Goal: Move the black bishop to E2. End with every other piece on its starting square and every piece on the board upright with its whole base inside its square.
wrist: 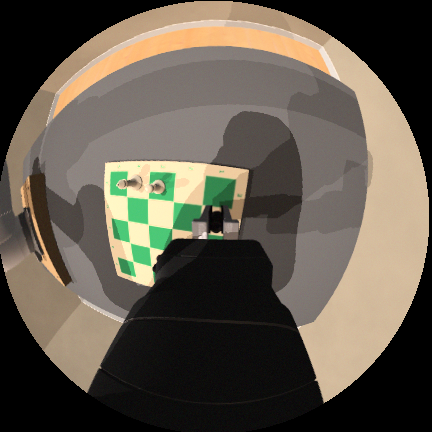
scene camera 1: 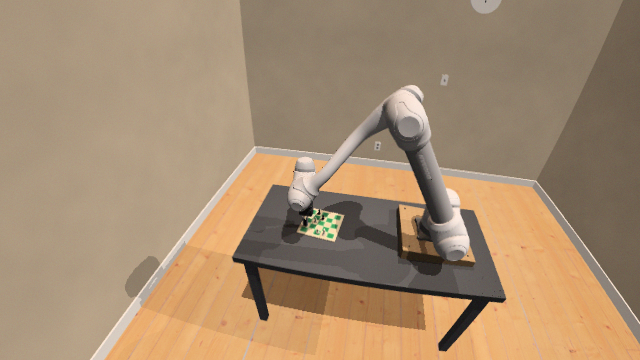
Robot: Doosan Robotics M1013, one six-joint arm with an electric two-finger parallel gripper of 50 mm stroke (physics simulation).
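Places are measured from the arm's base along level axes (x back, y down, z right), in millimetres.
Pixels of known places: gripper, fingertip midpoint: (wrist: 216,213) (scene camera 1: 305,224); arm's base at its link origin: (wrist: 32,228).
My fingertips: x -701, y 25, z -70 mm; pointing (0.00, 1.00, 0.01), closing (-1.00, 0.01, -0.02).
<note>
Ahead of a thing's pixels: the offset from my fingertips to its top centre. Level surfaces: height alone.
My gripper (scene camera 1: 305,217) (wrist: 216,213) is shut on a black piece, the black bishop by its look; it shows as a dark round shape between the fingertips in the wrist view. The gripper is low over the far-left part of the green and cream board @(dx +81, dy +12, dz +43 mm) (scene camera 1: 310,234) (wrist: 162,207) in the scene view. The held piece's base and its gap to the board cannot be made out. In the wrist view, a light piece @(dx +114, dy -31, dz -39 mm) (wrist: 131,183) and another light piece @(dx +78, dy -19, dz -32 mm) (wrist: 156,187) stand near the board's upper left. A light piece (wrist: 202,236) shows partly beside the left finger.
In the scene view, two black pieces @(dx +52, dy -19, dz +120 mm) (scene camera 1: 319,212) @(dx +84, dy -19, dz +79 mm) (scene camera 1: 323,217) stand near the board's back edge, and a light piece @(dx +47, dy -19, dz +50 mm) (scene camera 1: 315,220) stands close to the gripper. The board lies on the dark table @(dy +18 mm) (scene camera 1: 360,260). The arm's wooden base plate (scene camera 1: 407,255) is at the right.
</note>
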